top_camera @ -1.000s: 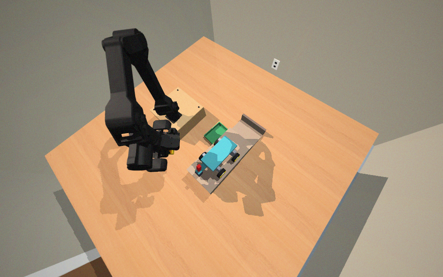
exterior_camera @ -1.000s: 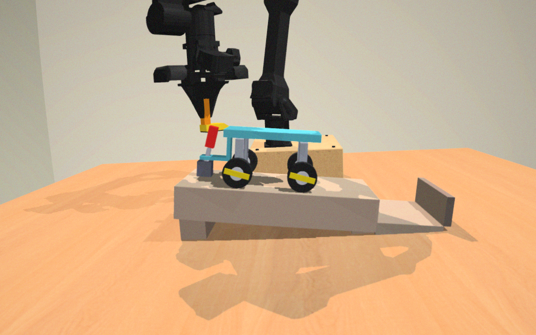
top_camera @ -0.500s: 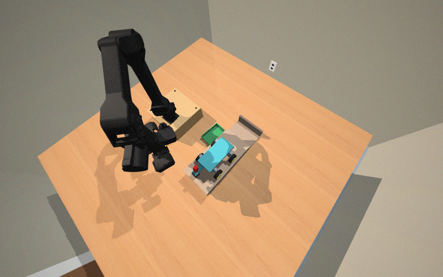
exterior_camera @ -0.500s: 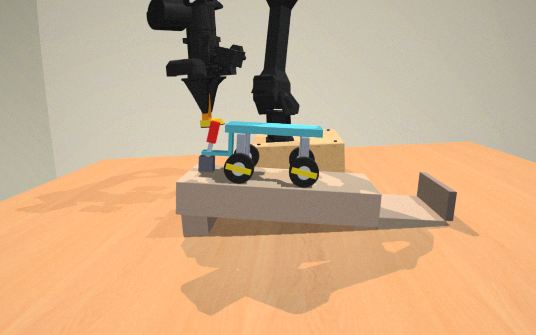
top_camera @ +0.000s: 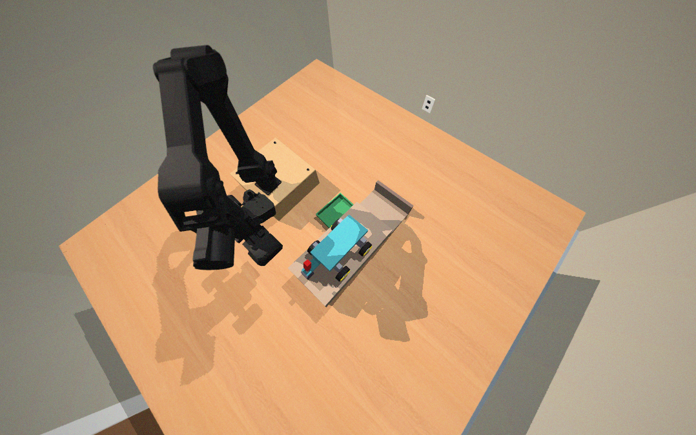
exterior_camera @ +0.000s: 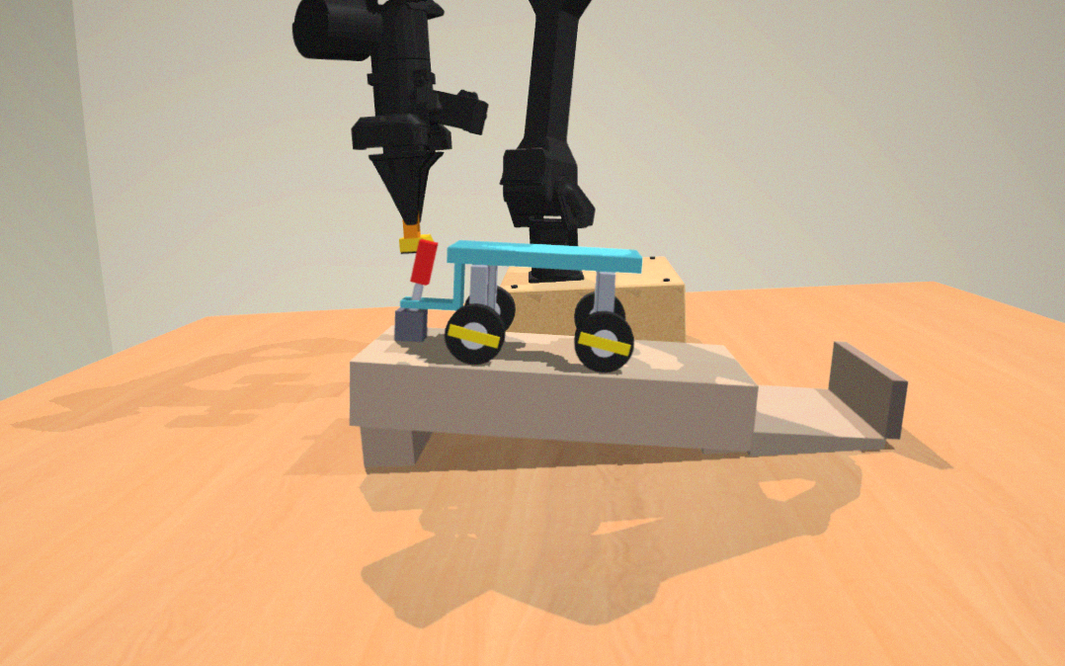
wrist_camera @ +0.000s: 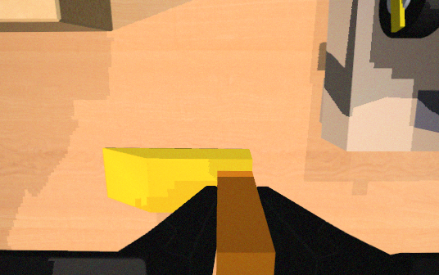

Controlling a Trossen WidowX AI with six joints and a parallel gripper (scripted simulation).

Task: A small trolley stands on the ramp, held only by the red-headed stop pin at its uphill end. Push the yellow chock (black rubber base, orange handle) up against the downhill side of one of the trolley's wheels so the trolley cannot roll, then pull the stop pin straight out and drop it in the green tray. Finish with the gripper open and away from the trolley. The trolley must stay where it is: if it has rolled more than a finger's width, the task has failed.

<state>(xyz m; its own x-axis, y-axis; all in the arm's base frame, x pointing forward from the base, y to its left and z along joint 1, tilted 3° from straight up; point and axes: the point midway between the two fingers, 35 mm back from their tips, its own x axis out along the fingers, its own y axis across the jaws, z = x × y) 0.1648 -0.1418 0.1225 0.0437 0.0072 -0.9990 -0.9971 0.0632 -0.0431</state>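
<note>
The trolley is 160 mm ahead of my gripper tip, 120 mm to the left of it and 60 mm below it. From my gripper tip the other things lie so: red-headed stop pin 130 mm ahead, 20 mm to the left, 50 mm below; yellow chock 20 mm behind, 10 mm below; ramp 160 mm ahead, 130 mm to the left, 130 mm below.
</note>
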